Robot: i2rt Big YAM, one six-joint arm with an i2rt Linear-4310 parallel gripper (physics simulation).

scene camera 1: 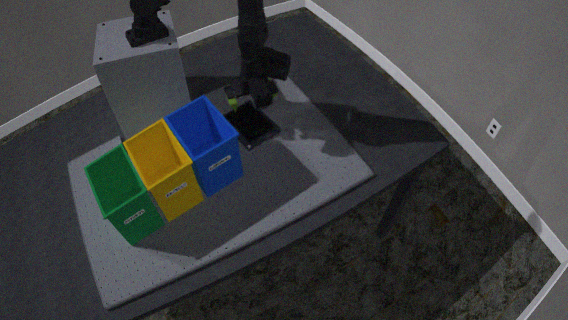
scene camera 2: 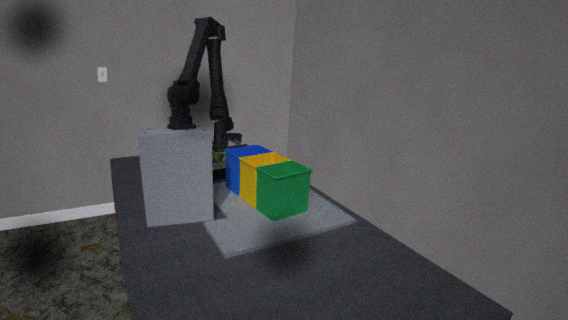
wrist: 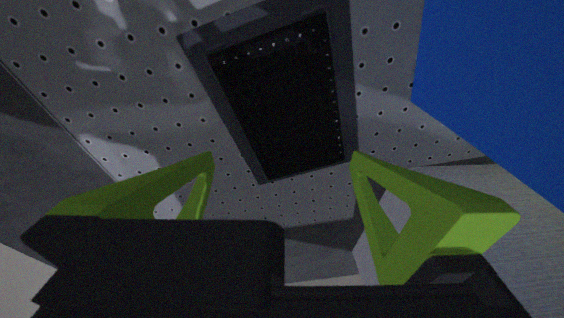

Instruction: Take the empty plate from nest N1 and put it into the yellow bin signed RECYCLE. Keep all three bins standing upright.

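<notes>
A black plate (scene camera 1: 247,119) is part of the scene, and so is a blue bin (scene camera 1: 210,141), which scene camera 2 also shows as the blue bin (scene camera 2: 231,155) and the wrist view as the blue bin (wrist: 486,77). A yellow bin (scene camera 1: 165,168) appears again in scene camera 2 as the yellow bin (scene camera 2: 248,174), while in the wrist view the yellow bin is out of frame. A green bin (scene camera 1: 122,198) can also be seen in scene camera 2, the green bin (scene camera 2: 282,188), and in the wrist view the green bin is out of frame. Finally there is the gripper (wrist: 282,158).
</notes>
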